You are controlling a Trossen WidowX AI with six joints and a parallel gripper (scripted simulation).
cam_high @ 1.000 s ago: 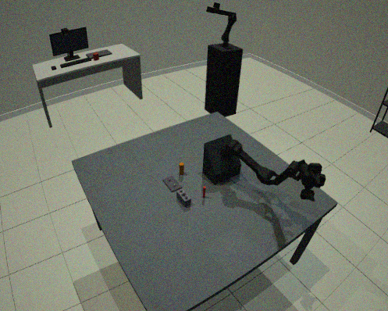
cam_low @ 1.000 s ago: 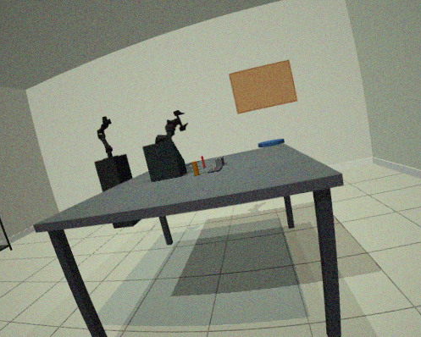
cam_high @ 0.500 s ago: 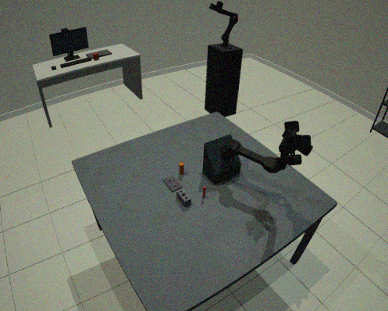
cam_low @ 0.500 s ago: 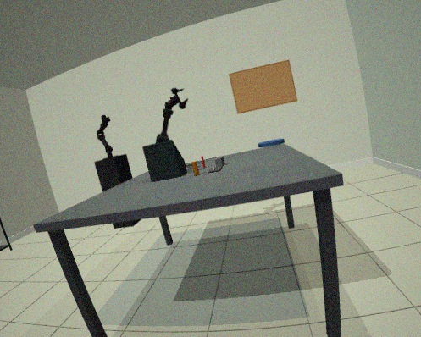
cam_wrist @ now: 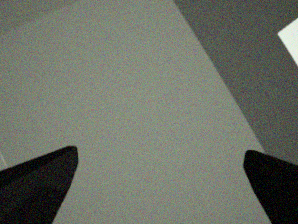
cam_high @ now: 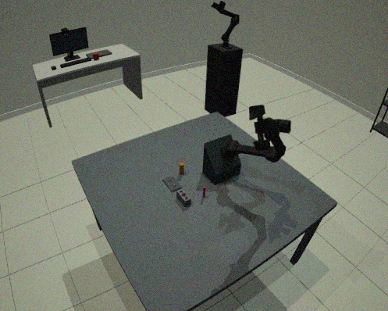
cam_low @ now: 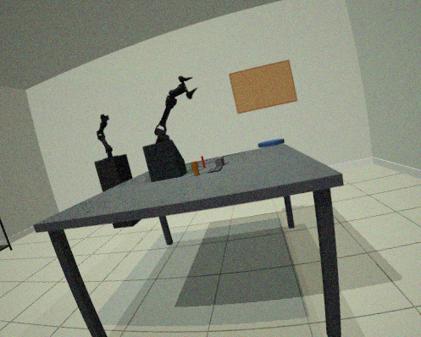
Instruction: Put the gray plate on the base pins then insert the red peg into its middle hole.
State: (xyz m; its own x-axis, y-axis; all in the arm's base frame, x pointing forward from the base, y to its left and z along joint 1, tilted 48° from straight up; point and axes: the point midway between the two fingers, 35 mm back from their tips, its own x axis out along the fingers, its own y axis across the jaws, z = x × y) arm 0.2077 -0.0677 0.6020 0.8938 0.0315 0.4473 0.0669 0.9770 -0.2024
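Right now my gripper tip is 59 cm above the gray plate, 32 cm to the left of it and 12 cm short of it. The rest, counted from my gripper tip: red peg: 59 cm below, 29 cm to the right; orange cylinder: 59 cm below, 53 cm to the right, 1 cm ahead.
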